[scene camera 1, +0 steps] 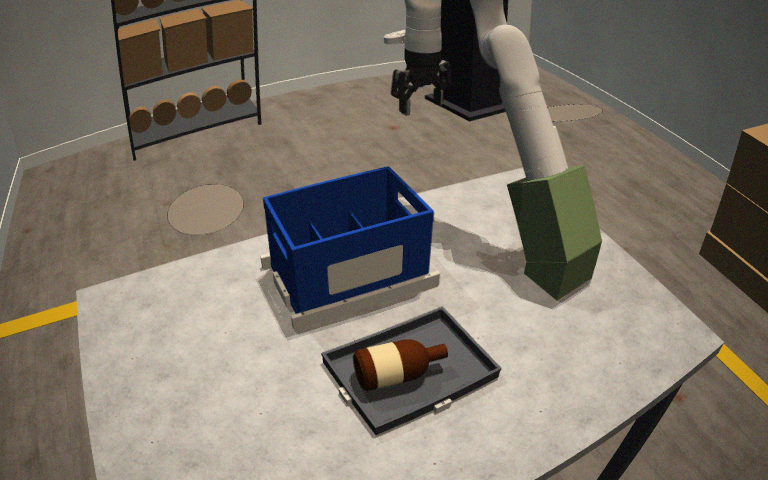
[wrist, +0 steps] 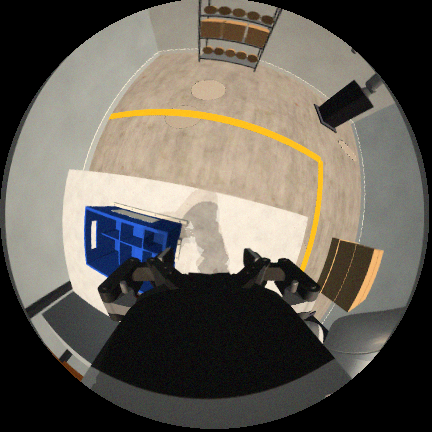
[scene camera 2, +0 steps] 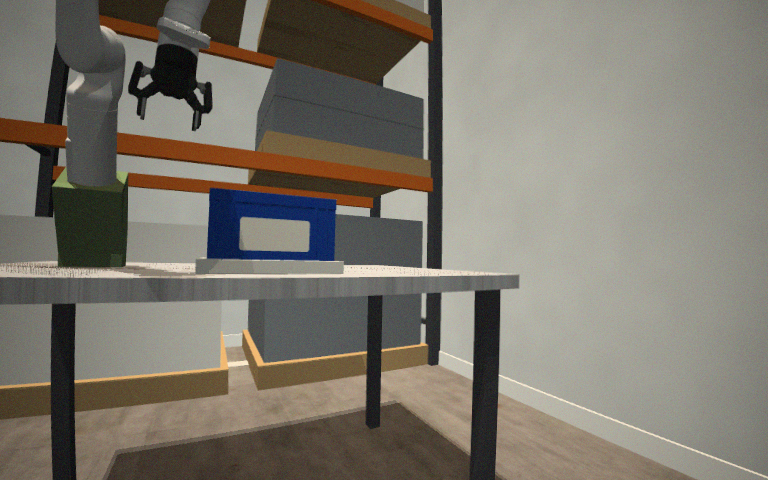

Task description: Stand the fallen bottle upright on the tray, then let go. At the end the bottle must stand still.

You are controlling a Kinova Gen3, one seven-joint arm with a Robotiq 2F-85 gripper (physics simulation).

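Places are measured from the arm's base along level axes (x ahead, y left, z up), in centimetres.
Pixels of known places: gripper, fingertip midpoint: (scene camera 1: 421, 109) (wrist: 207, 255) (scene camera 2: 169, 124); arm's base, origin of the base link: (scene camera 1: 546, 174) (scene camera 2: 93, 178).
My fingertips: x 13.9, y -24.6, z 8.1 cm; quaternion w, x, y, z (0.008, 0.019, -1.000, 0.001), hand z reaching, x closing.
Observation:
Ahead of a thing's pixels: the offset from my fingertips to its top centre. Level surfaces: height alone.
A brown bottle with a cream label @(dx +31.0, dy +34.8, dz -21.1 cm) (scene camera 1: 387, 365) lies on its side on the dark grey tray @(dx +29.0, dy +35.0, dz -26.5 cm) (scene camera 1: 464, 365) in scene camera 1, its neck pointing right. The tray lies on the table in front of the blue crate. My gripper (scene camera 1: 421, 103) (scene camera 2: 169, 121) (wrist: 207, 255) is open and empty, its fingers pointing down. It hangs high above table height, on the far side of the crate from the tray and well away from the bottle. The bottle and the tray do not show in scene camera 2. In the wrist view I cannot make them out.
A blue crate with dividers @(dx +23.4, dy +6.6, dz -11.5 cm) (scene camera 1: 308, 277) (scene camera 2: 223, 226) (wrist: 172, 240) stands behind the tray, inside low pale rails (scene camera 1: 368, 301) (scene camera 2: 271, 266). A green arm base (scene camera 1: 560, 226) (scene camera 2: 90, 226) stands to its right in scene camera 1. The pale table @(dz -29.0 cm) (scene camera 1: 198, 362) carries them.

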